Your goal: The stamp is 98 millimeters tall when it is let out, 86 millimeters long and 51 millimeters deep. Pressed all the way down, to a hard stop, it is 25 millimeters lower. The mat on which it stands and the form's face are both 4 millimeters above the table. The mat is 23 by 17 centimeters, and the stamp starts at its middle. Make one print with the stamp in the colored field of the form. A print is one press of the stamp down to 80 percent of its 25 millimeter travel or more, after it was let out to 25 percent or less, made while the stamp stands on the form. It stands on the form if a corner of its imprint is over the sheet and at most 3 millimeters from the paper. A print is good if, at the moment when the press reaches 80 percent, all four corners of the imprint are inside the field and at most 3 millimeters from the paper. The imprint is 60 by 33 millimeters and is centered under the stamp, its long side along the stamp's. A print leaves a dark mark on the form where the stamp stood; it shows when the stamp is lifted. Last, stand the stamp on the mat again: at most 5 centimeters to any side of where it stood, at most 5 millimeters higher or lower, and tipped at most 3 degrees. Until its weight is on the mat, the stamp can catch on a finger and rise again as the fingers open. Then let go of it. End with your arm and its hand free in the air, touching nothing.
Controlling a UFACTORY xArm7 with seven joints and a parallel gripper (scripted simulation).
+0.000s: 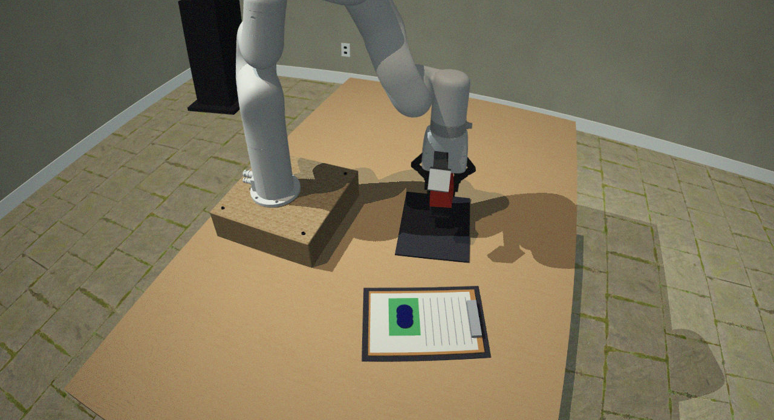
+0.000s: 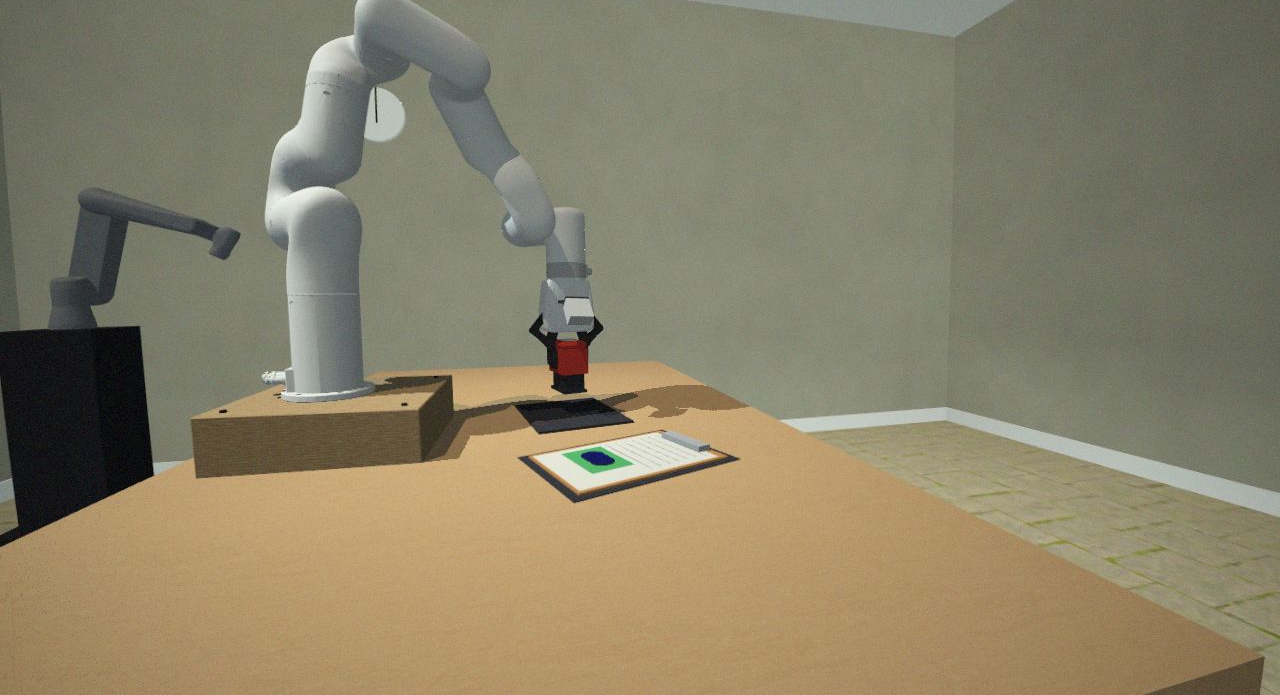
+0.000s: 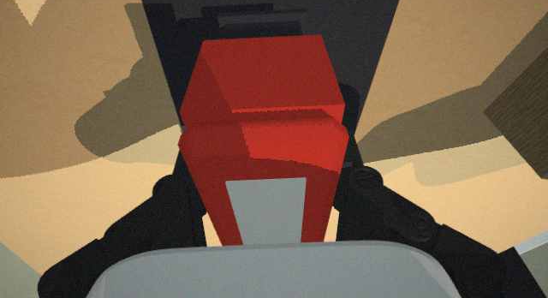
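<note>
My gripper is now 20 mm to the left of the dark mat and 110 mm above it. The rest, counted from my hand: red stamp (20 mm below).
</note>
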